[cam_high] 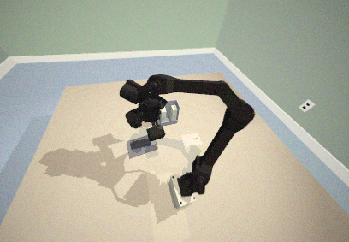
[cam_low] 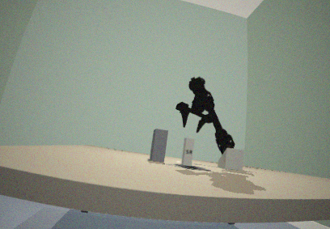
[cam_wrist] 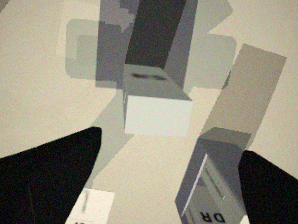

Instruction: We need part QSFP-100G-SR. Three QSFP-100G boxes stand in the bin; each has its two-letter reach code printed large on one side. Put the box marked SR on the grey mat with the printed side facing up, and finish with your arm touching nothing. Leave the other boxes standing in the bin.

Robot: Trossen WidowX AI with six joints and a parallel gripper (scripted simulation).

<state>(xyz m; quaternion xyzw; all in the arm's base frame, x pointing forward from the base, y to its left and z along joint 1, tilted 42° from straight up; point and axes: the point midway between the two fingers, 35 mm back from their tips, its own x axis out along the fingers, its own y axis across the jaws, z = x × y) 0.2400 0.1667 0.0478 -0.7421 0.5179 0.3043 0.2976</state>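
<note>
Right now the white box marked SR is 10 mm to the left of my gripper tip and 100 mm below it. Also, from my gripper tip: grey mat: 10 mm behind, 60 mm to the left, 160 mm below; then white card: 30 mm behind, 220 mm to the right, 160 mm below.
</note>
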